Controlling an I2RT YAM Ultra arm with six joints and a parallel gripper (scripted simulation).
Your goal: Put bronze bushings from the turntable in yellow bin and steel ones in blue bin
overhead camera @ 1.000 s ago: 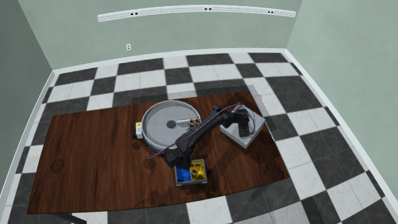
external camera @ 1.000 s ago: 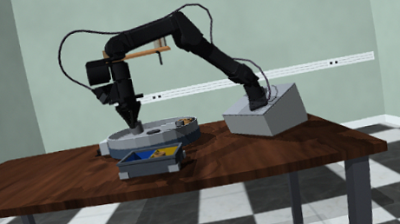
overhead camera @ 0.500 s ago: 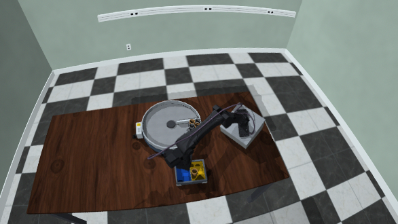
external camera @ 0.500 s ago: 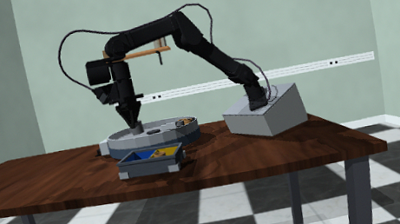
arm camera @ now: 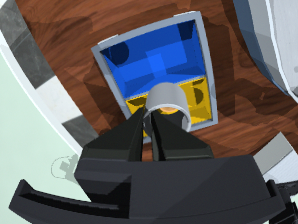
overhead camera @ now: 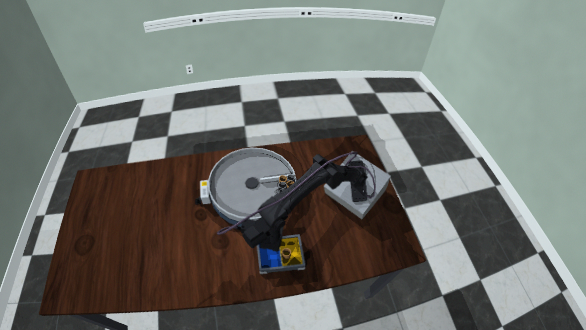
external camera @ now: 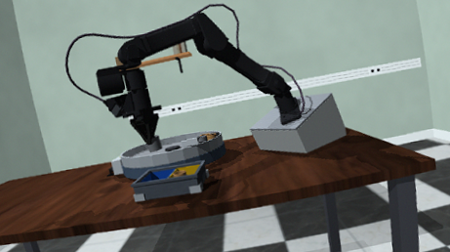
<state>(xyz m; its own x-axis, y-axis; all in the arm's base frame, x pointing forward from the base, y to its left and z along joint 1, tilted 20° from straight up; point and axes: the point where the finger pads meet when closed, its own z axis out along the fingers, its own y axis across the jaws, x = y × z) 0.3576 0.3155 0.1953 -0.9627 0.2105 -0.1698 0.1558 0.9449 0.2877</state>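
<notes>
My gripper is now 3 cm past the bin tray, 2 cm to the left of it and 13 cm above it. Also, from my hand: grey turntable: 12 cm ahead, 37 cm to the right, 10 cm below; then yellow bin: 7 cm behind, 3 cm to the right, 14 cm below; then blue bin: 1 cm ahead, 1 cm to the right, 14 cm below.
</notes>
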